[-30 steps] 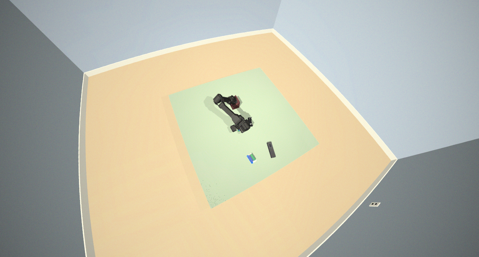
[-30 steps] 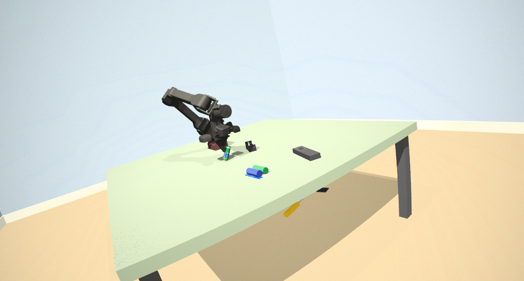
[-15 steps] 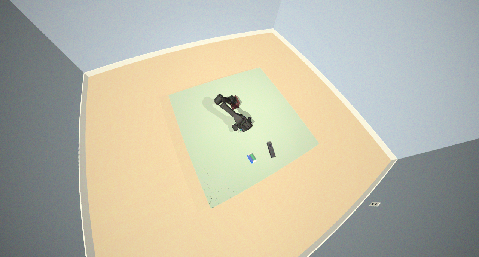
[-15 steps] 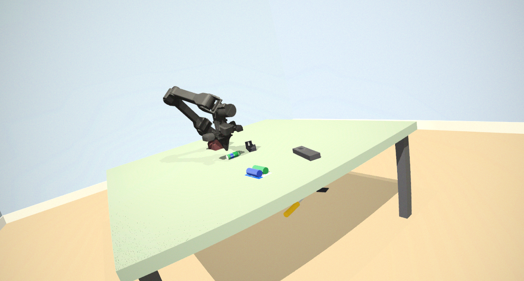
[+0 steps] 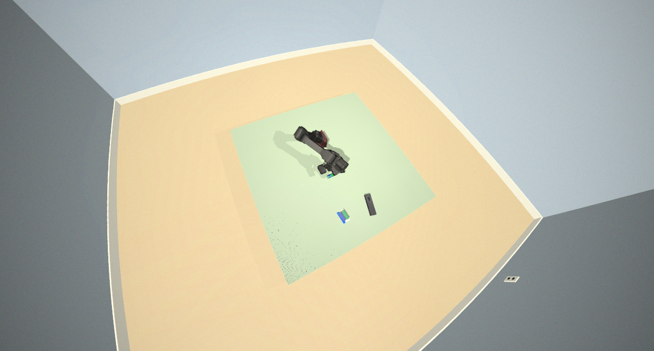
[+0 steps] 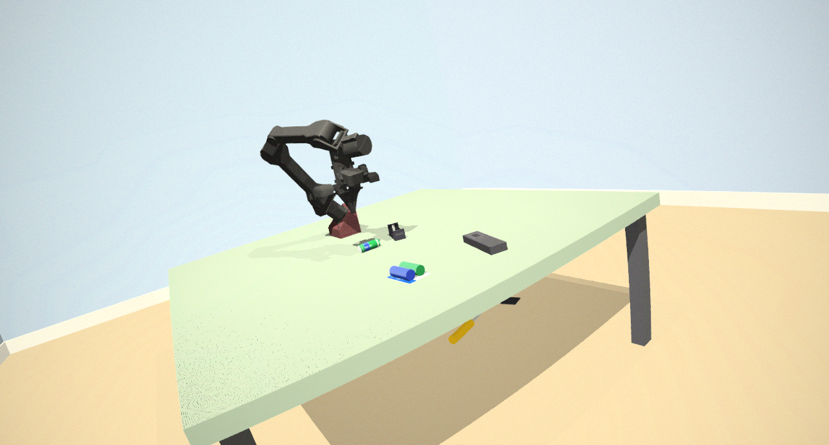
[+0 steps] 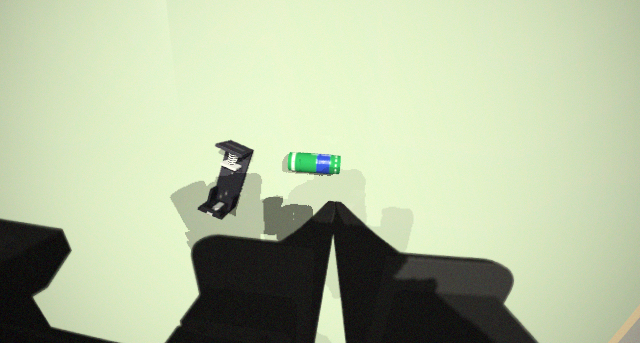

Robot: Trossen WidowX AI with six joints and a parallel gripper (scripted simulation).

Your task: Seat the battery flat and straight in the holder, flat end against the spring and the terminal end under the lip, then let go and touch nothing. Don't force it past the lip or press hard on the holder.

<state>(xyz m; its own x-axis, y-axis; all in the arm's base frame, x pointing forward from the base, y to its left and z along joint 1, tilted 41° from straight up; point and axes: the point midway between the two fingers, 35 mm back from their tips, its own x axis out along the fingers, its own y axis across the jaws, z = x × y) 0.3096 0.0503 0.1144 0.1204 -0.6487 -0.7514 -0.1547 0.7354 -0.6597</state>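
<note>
My gripper tip is now 2 cm to the right of the battery and 11 cm above it. Also, from my gripper tip: yellow screwdriver (30 cm ahead, 14 cm to the left, 31 cm below); dark flat box (30 cm ahead, 22 cm to the left, 10 cm below).
</note>
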